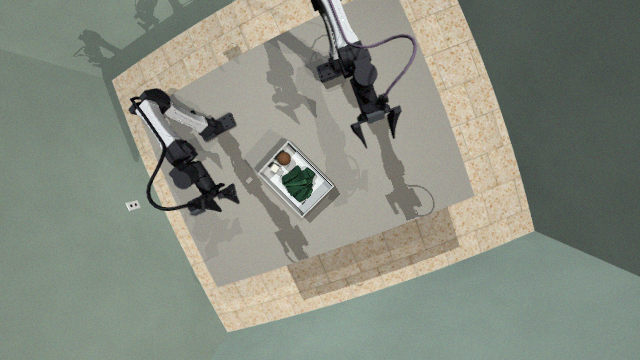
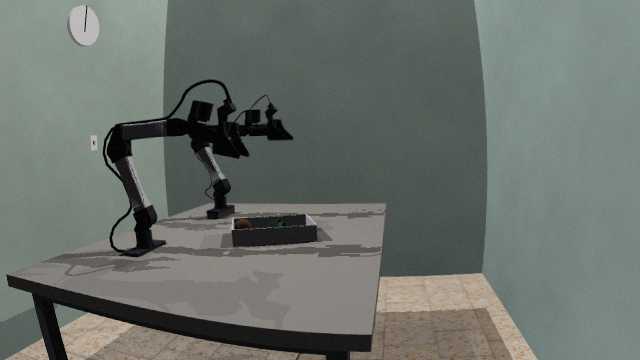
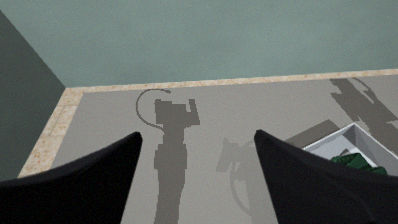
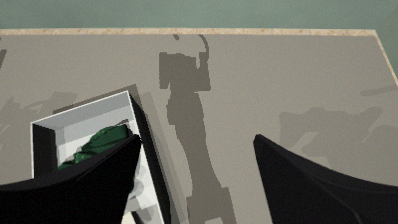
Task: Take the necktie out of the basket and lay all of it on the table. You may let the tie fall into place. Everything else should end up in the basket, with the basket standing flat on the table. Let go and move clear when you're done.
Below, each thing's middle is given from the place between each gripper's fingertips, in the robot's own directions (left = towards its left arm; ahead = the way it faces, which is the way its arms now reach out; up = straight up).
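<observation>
My right gripper [image 2: 244, 155] is 300 mm above the basket [image 2: 301, 228], 220 mm to the right of it and 10 mm short of it. Going by its middle, the basket is nearer to my right gripper than to my left gripper.
My left gripper is 360 mm above the basket, 380 mm to the left of it and 20 mm short of it.
</observation>
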